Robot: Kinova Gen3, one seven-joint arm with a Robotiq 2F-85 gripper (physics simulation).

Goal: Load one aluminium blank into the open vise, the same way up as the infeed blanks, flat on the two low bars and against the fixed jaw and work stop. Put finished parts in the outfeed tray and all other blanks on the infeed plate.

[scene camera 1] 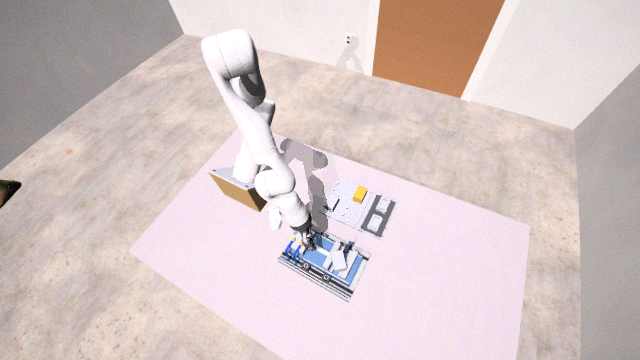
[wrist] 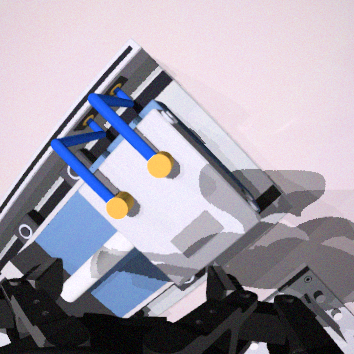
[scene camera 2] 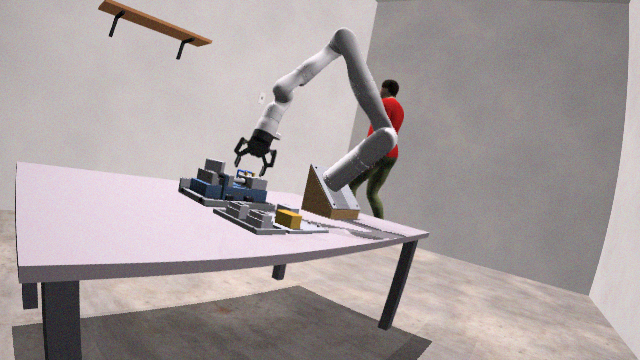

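Where they show: gripper, fingertip midpoint: (scene camera 1: 312, 237) (wrist: 134, 278) (scene camera 2: 247, 171); arm's base at its link origin: (scene camera 1: 246, 178) (scene camera 2: 330, 182).
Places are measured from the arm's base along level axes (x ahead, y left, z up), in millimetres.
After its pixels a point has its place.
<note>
The blue and grey vise (scene camera 1: 317, 256) {x 384, y -172, z -70 mm} (scene camera 2: 207, 187) {x 533, y -114, z -79 mm} (wrist: 75, 230) {x 384, y -180, z -70 mm} stands on the table. A grey aluminium block (scene camera 1: 339, 260) {x 470, y -176, z 2 mm} (scene camera 2: 215, 166) {x 479, y -158, z -16 mm} sits high on its jaw end, turned askew in scene camera 1. My gripper (scene camera 1: 310, 246) {x 350, y -129, z -16 mm} (scene camera 2: 250, 169) {x 350, y -129, z -16 mm} (wrist: 134, 278) {x 350, y -129, z -16 mm} is open and empty above the vise's other end, near its big pale block (wrist: 175, 200) {x 302, y -137, z -34 mm}. Two grey finished parts (scene camera 1: 384, 204) {x 556, y 135, z -102 mm} (scene camera 1: 374, 223) {x 540, y 39, z -103 mm} (scene camera 2: 236, 210) {x 562, y 57, z -104 mm} (scene camera 2: 260, 218) {x 570, y 151, z -99 mm} are in the outfeed tray (scene camera 1: 380, 214) (scene camera 2: 245, 225). One grey blank (scene camera 1: 333, 204) {x 361, y 55, z -86 mm} (scene camera 2: 287, 207) {x 367, y 79, z -87 mm} is on the infeed plate (scene camera 1: 350, 220) {x 445, y 27, z -122 mm} (scene camera 2: 317, 230) {x 377, y 202, z -122 mm}. The work stop's contact is unclear.
A yellow block (scene camera 1: 359, 194) {x 447, y 136, z -85 mm} (scene camera 2: 288, 219) {x 469, y 162, z -99 mm} is on the infeed plate. Two blue hoses with yellow tips (wrist: 160, 165) {x 287, y -156, z -19 mm} (wrist: 119, 206) {x 320, y -161, z -19 mm} rise over the vise's end. The arm's wedge base (scene camera 1: 237, 190) {x 0, y -63, z 6 mm} (scene camera 2: 322, 200) {x 78, y 25, z -71 mm} stands behind. A person in red (scene camera 2: 395, 117) is beyond the table.
</note>
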